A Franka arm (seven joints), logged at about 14 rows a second.
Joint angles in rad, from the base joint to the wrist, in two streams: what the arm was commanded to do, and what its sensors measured. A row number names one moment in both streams.
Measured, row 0: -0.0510 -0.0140 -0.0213 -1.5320 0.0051 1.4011 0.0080
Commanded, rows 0 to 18: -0.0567 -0.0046 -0.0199 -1.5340 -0.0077 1.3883 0.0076; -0.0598 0.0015 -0.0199 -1.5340 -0.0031 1.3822 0.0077; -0.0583 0.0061 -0.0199 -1.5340 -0.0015 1.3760 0.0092; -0.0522 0.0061 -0.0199 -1.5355 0.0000 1.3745 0.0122; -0.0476 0.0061 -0.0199 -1.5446 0.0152 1.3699 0.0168; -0.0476 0.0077 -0.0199 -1.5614 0.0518 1.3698 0.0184; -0.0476 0.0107 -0.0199 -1.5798 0.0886 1.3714 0.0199; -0.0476 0.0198 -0.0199 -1.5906 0.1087 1.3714 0.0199; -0.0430 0.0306 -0.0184 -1.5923 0.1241 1.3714 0.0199; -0.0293 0.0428 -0.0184 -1.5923 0.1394 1.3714 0.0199; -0.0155 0.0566 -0.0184 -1.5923 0.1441 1.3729 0.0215; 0.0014 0.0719 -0.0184 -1.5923 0.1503 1.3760 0.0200; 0.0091 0.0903 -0.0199 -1.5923 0.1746 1.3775 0.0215; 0.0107 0.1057 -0.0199 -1.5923 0.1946 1.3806 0.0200; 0.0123 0.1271 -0.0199 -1.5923 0.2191 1.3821 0.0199; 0.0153 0.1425 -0.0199 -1.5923 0.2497 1.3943 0.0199; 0.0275 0.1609 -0.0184 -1.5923 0.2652 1.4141 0.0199; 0.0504 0.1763 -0.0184 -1.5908 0.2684 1.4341 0.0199; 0.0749 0.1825 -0.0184 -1.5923 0.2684 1.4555 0.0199
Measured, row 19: 0.0353 0.1669 -0.0169 -1.5969 0.2499 1.4292 0.0108
